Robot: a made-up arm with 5 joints.
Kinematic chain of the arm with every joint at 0, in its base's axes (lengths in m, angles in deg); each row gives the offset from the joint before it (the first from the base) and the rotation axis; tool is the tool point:
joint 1: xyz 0 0 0.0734 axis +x
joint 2: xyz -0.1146 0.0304 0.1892 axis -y
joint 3: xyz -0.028 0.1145 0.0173 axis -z
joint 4: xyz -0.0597 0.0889 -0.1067 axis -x
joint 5: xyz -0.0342 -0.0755 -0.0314 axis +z
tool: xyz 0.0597 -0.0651 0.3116
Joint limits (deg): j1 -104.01..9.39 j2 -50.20..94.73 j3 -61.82..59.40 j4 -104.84..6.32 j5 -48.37..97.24
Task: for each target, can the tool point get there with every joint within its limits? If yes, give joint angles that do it. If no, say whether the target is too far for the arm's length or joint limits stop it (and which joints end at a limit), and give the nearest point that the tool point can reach.
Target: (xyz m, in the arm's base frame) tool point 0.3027 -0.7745 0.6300
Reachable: no: too far | nearest point 0.0841 -0.1074 0.3572 | short by 0.753 m
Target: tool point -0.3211 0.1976 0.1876
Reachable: yes | joints -45.80 42.37 15.82 -8.78 -30.05
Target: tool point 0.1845 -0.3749 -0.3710
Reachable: no: joint limits stop it (at a limit: joint 3, joint 4, joint 5) | nearest point 0.0588 -0.1406 -0.0932 | short by 0.385 m
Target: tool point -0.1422 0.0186 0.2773
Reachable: yes | joints -20.82 41.85 -10.90 -43.35 8.43
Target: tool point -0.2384 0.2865 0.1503
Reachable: yes | joints -63.32 16.29 32.55 -23.36 37.77
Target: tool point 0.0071 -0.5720 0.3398
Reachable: no: joint limits stop it (at a limit: joint 1, joint 2, joint 5) | nearest point -0.0084 -0.1397 0.2921 | short by 0.435 m
